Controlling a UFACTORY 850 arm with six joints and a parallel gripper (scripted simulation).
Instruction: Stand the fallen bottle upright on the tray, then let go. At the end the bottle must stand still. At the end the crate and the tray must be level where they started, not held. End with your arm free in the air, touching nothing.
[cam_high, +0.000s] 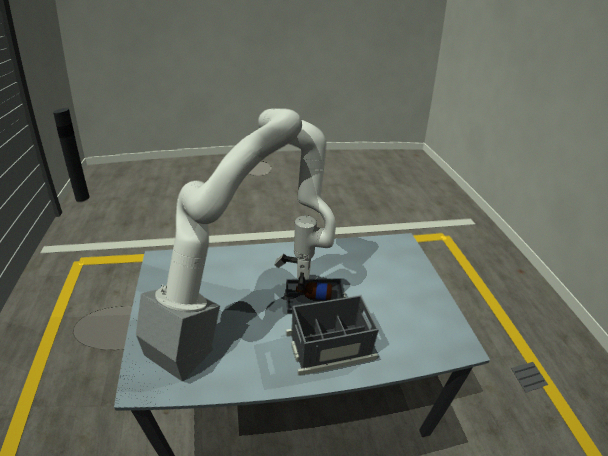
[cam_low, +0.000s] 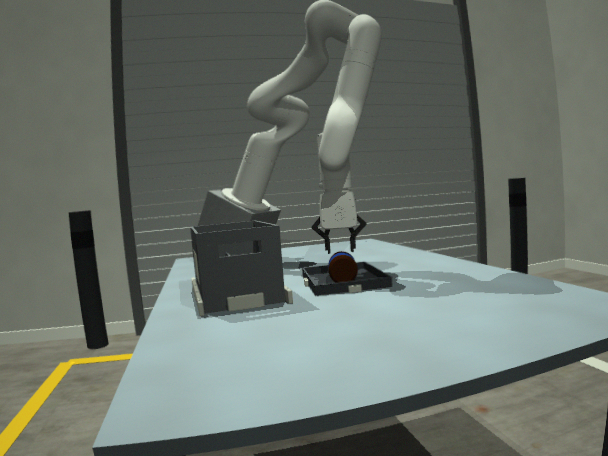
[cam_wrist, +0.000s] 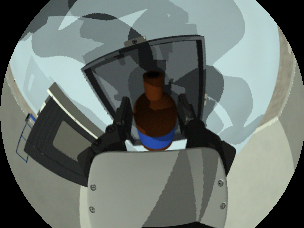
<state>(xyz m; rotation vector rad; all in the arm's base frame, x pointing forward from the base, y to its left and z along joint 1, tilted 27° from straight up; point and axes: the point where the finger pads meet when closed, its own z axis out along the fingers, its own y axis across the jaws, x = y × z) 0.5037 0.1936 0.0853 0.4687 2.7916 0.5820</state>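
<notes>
The bottle lies 5 cm ahead of my hand, 1 cm to the right of it and 4 cm below it. Also, from my hand: crate: 7 cm ahead, 30 cm to the right; then tray: 6 cm ahead, 2 cm to the right, 7 cm below.
</notes>
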